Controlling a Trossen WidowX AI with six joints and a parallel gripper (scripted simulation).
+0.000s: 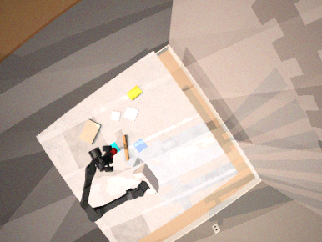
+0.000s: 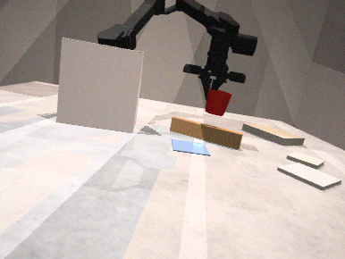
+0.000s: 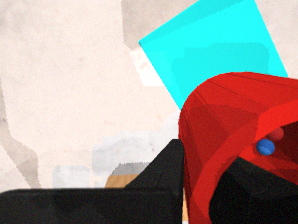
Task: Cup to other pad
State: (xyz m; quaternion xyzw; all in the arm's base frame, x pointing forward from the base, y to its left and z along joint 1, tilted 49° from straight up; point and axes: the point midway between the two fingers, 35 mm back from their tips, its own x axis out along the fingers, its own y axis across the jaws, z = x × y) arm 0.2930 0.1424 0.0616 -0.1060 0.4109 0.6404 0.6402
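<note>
Now: gripper tip 4 cm short of the blue marble, 3 cm to the left of it and 2 cm above it. Also, from my gripper tip: red marble 4 cm ahead, 2 cm to the right, 2 cm below; then green marble 5 cm ahead, 1 cm to the right, 2 cm below; then cup 3 cm ahead, 2 cm to the right.
</note>
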